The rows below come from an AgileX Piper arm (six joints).
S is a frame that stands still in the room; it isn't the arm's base.
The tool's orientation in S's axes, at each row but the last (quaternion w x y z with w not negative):
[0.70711 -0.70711 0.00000 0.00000]
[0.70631 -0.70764 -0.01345 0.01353]
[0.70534 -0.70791 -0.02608 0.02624]
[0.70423 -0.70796 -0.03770 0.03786]
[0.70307 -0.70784 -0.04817 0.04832]
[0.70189 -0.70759 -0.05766 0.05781]
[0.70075 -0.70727 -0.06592 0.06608]
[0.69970 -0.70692 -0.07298 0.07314]
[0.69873 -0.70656 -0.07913 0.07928]
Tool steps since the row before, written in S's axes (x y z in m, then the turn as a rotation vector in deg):
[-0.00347 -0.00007 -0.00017 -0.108 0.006 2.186]
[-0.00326 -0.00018 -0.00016 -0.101 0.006 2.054]
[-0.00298 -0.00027 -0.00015 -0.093 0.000 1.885]
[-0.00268 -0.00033 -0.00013 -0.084 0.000 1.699]
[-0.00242 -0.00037 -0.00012 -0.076 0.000 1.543]
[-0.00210 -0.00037 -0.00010 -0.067 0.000 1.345]
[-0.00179 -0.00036 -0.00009 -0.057 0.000 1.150]
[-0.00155 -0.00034 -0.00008 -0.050 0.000 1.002]
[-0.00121 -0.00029 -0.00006 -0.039 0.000 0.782]
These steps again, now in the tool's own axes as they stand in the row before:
[-0.00347 0.00017 -0.00007 -0.108 -2.186 0.006]
[-0.00326 0.00016 -0.00006 -0.101 -2.054 0.006]
[-0.00299 0.00015 -0.00005 -0.093 -1.885 0.000]
[-0.00270 0.00013 -0.00004 -0.084 -1.699 0.000]
[-0.00245 0.00012 -0.00004 -0.076 -1.543 0.000]
[-0.00213 0.00010 -0.00002 -0.067 -1.345 0.000]
[-0.00183 0.00009 -0.00002 -0.057 -1.150 0.000]
[-0.00159 0.00008 -0.00001 -0.050 -1.002 0.000]
[-0.00124 0.00006 -0.00001 -0.039 -0.782 0.000]

